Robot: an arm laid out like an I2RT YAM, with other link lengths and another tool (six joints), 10 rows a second.
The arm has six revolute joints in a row. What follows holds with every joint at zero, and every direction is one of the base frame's. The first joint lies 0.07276 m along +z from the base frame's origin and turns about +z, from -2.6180 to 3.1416 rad. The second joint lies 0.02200 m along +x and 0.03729 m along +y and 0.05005 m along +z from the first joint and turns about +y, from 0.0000 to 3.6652 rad. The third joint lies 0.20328 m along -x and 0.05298 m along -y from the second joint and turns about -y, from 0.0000 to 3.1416 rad. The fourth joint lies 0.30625 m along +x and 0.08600 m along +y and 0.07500 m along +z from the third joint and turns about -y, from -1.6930 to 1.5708 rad. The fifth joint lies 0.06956 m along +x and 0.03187 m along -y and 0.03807 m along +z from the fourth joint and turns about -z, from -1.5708 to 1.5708 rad. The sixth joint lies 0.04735 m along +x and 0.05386 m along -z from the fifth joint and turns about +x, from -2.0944 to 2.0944 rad. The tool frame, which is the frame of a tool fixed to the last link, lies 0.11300 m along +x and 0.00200 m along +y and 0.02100 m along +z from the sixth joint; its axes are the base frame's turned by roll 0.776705, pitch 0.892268 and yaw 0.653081 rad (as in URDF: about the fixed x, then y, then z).
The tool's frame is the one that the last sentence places.
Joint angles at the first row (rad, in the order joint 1, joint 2, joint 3, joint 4, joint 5, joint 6):
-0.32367 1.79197 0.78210 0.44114 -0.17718 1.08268
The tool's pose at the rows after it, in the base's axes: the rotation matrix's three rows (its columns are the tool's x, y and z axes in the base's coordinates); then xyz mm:
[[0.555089 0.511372 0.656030], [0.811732 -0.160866 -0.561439], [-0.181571 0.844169 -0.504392]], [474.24 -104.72 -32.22]
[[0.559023 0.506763 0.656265], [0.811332 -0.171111 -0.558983], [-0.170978 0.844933 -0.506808]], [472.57 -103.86 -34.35]
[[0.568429 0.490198 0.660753], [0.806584 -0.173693 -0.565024], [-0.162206 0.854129 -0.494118]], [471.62 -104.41 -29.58]
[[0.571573 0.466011 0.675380], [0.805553 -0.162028 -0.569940], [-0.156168 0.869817 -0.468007]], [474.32 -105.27 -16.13]
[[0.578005 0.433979 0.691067], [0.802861 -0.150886 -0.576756], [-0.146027 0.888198 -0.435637]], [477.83 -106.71 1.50]
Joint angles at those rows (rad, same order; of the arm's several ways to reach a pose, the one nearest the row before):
-0.32366 1.80959 0.77558 0.46634 -0.19224 1.10496
-0.32367 1.81172 0.76616 0.48141 -0.19482 1.11634
-0.32368 1.79383 0.75022 0.49844 -0.19027 1.12419
-0.32366 1.75911 0.74258 0.50164 -0.19026 1.12077
-0.32367 1.71606 0.73650 0.50316 -0.18871 1.12038

